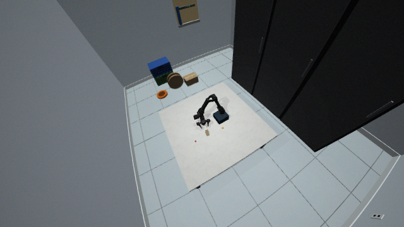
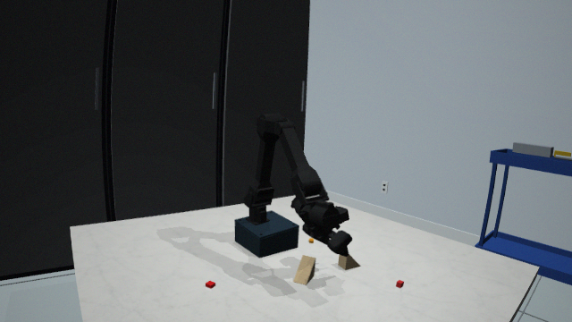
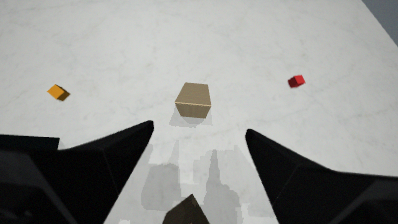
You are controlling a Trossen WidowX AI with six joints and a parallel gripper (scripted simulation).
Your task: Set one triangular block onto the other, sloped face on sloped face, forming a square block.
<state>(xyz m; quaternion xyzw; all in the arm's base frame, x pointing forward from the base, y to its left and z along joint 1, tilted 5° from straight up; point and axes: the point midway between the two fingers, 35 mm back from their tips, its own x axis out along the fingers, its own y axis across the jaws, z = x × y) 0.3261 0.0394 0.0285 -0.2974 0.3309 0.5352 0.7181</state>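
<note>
The triangular block lies 60 mm below my gripper tip and 40 mm to the left of it. Round my gripper tip: small orange piece 220 mm behind, 110 mm to the left, 70 mm below.
</note>
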